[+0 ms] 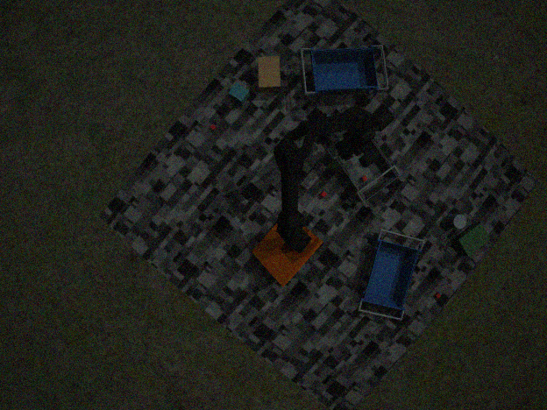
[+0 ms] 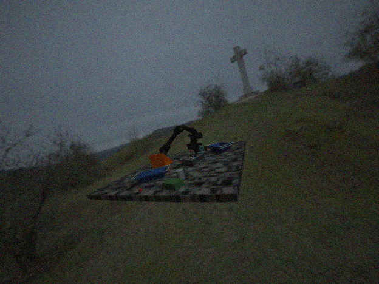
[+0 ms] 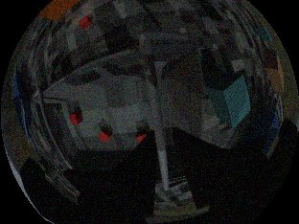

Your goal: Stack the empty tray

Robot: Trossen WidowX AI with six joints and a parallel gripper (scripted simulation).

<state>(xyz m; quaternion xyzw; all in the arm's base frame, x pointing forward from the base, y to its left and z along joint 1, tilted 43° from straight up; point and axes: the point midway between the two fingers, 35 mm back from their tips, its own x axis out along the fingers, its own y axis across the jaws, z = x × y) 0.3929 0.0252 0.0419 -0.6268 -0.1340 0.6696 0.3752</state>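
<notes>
Now: gripper tip 41 cm to the left of the blue tray, 30 cm past it and 1 cm above it. Round my gripper tip: tan block: 41 cm to the left, 5 cm ahead, 2 cm below; then white disc: 51 cm to the right, 2 cm below, 2 cm ahead; then green block: 62 cm to the right, 4 cm below, 1 cm ahead.
</notes>
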